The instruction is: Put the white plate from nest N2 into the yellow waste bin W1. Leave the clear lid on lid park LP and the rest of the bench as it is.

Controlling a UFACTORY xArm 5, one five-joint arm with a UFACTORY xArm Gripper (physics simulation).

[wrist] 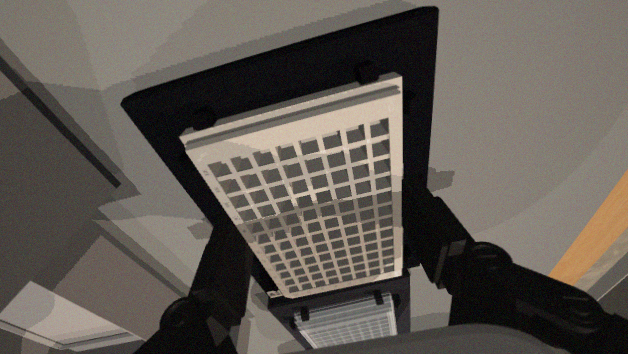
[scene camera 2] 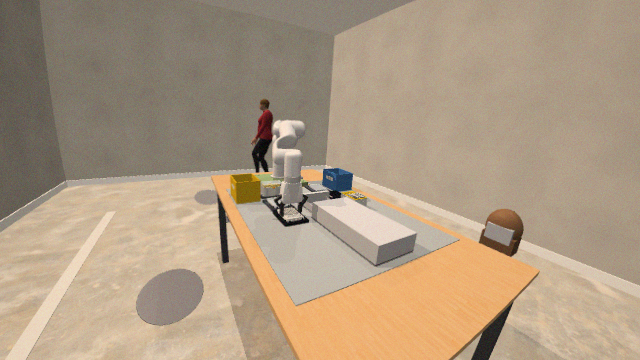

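Where they show: gripper, fingertip midpoint: [wrist: 320,214] [scene camera 2: 290,214]; arm's base at its link origin: [scene camera 2: 279,176].
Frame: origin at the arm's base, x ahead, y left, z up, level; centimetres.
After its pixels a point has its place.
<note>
The white plate [scene camera 2: 292,215] {x 68.5, y -18.8, z -0.5 cm} [wrist: 320,195] {x 67.5, y -18.9, z -0.9 cm}, with its grid of square wells, sits level in a black nest [scene camera 2: 296,223] {x 73.7, y -19.1, z -2.2 cm} [wrist: 280,70] {x 73.1, y -18.7, z -1.8 cm}. My gripper [scene camera 2: 291,209] {x 66.2, y -18.6, z -1.0 cm} [wrist: 320,214] {x 66.2, y -18.6, z -1.0 cm} points down over it and is shut on the plate, one finger against each long side. The yellow waste bin W1 [scene camera 2: 245,190] {x 38.8, y -33.7, z 4.2 cm} stands on the table's left side, behind the nest in the scene view. A clear, grid-patterned piece [wrist: 350,322] {x 53.6, y -18.5, z -0.3 cm}, seemingly the lid, lies in a second black holder beyond the plate in the wrist view; its near part is hidden. No nest label is readable.
A long pale box [scene camera 2: 367,230] {x 103.6, y -4.4, z 5.4 cm} lies right of the nest on the grey mat [scene camera 2: 320,270] {x 106.9, y -25.7, z -2.9 cm}. A blue bin [scene camera 2: 337,180] {x 38.3, y 26.6, z 5.0 cm} and a yellow-edged rack [scene camera 2: 355,196] {x 68.8, y 17.6, z 4.7 cm} stand behind it. A person in red [scene camera 2: 264,127] stands beyond the wooden table [scene camera 2: 425,305] {x 133.4, y -7.5, z -3.2 cm}.
</note>
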